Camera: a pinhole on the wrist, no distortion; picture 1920 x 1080 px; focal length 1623.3 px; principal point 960.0 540.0 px. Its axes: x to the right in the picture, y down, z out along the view. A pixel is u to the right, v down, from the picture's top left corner.
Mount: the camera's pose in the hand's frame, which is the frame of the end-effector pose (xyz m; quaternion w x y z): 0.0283 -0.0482 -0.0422 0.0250 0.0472 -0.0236 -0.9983
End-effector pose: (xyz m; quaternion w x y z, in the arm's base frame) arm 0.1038 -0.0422 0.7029 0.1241 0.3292 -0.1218 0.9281
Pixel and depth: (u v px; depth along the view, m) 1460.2 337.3 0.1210
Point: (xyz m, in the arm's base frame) 0.1718 -0.0402 0.7494
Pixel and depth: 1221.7 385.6 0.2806
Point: 0.2753 -0.1094 0.8502
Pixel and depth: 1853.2 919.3 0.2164
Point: 0.3104 -0.0197 0.7711
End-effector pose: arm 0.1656 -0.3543 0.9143 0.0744 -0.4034 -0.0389 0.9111
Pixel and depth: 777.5 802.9 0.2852
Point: -0.0322 -0.2724 1.0647
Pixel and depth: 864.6 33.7 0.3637
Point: -0.0833 -0.4374 1.1087
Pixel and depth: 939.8 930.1 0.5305
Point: -0.1770 -0.2121 1.2717
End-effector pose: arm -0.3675 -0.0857 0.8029 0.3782 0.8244 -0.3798 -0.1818
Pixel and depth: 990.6 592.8 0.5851
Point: -0.6882 -0.3013 0.4222
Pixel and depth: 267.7 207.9 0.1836
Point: -0.3978 -0.2235 0.7086
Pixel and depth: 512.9 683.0 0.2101
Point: -0.3995 -0.1976 0.6487
